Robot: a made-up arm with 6 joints.
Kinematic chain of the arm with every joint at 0, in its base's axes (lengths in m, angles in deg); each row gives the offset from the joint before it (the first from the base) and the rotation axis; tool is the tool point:
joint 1: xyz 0 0 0.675 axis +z
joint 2: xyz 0.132 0 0 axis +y
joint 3: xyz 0 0 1.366 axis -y
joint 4: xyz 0 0 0.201 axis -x
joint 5: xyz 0.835 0 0 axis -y
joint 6: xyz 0.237 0 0 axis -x
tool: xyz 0 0 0
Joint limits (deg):
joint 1: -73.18..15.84
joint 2: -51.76..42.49
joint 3: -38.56..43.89
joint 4: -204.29..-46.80
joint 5: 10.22..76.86
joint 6: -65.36..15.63
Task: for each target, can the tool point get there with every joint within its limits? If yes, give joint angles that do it. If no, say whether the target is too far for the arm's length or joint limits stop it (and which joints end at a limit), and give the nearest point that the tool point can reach.
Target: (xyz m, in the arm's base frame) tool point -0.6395 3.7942 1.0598
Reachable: no: too far | nearest point -0.5620 1.2777 2.3697 | short by 2.838 m
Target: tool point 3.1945 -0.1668 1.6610
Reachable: no: too far | nearest point 2.1446 -0.1120 1.6714 | short by 1.051 m
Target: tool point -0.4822 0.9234 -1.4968
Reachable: no: joint limits stop it (at a limit: joint 1, joint 2, joint 3, joint 4) | nearest point 1.1880 0.4101 0.7023 | short by 2.809 m
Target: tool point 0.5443 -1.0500 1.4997
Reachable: yes | joints -58.18 8.29 -26.71 -147.85 46.29 -54.98
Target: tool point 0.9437 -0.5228 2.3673
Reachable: yes | joints -23.93 -3.35 2.67 -78.92 24.14 -14.52
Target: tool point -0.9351 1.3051 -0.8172
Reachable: no: joint limits stop it (at a limit: joint 1, joint 2, joint 3, joint 4) | nearest point 1.1427 0.4136 0.7489 | short by 2.750 m
